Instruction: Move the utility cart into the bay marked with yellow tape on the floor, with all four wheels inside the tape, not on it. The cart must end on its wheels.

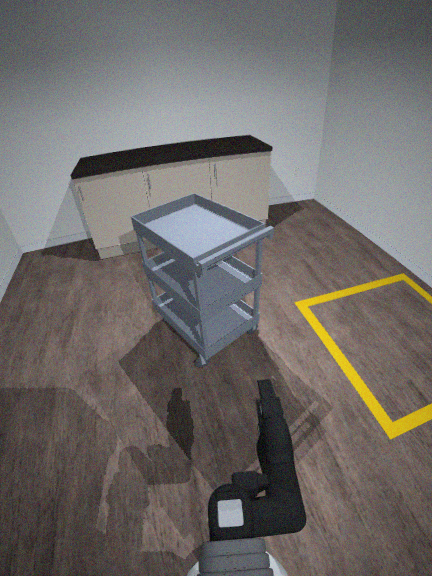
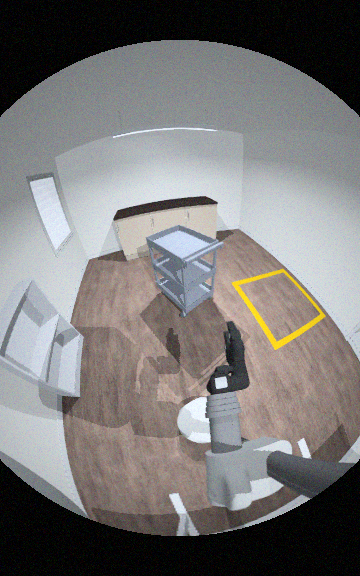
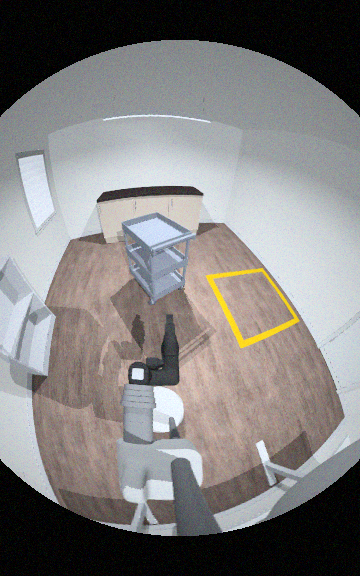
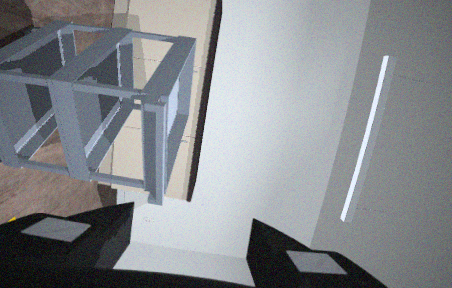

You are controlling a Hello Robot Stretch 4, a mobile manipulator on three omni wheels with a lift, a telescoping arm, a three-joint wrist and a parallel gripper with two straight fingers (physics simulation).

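Places are measured from the robot's base along level axes (x right, y back, z down), in centimetres.
Pixels of known places: gripper, fingertip midpoint: (image 1: 262,389) (image 2: 227,326) (image 3: 169,318) (image 4: 191,231); robot's base, origin of the base link: (image 2: 202,419) (image 3: 159,408).
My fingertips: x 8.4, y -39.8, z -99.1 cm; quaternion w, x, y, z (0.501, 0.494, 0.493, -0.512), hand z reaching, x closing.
Observation:
For each thing: its middle in the pictures, then the offset to it from my fingertips. "*": a spot on its surface instead.
- yellow tape outline, surface spot: (image 1: 347,365) (image 3: 227,310) (image 2: 257,314) * dx +73.5, dy -67.7, dz +101.7 cm
- white open shelf unit, surface spot: (image 2: 70,372) (image 3: 40,351) * dx -148.2, dy +3.6, dz +91.7 cm
The grey three-tier utility cart (image 1: 165,245) (image 2: 165,252) (image 3: 137,237) (image 4: 70,125) stands upright on its wheels left of the taped bay, outside it. Its handle (image 1: 235,247) (image 2: 205,251) (image 3: 172,241) (image 4: 159,155) runs along the top edge on the near right side. The yellow tape outline (image 1: 347,365) (image 2: 257,315) (image 3: 227,310) lies on the floor at the right. My gripper (image 1: 263,387) (image 2: 230,326) (image 3: 169,316) (image 4: 191,231) is open and empty, turned on its side, in front of the cart and apart from it. The cart's far wheels are hidden.
A cream cabinet (image 1: 175,182) (image 2: 135,232) (image 3: 120,215) with a dark top stands against the back wall behind the cart. A white open shelf unit (image 2: 70,372) (image 3: 40,350) is at the left wall. White legs (image 2: 181,510) (image 3: 266,462) of furniture show near my base.

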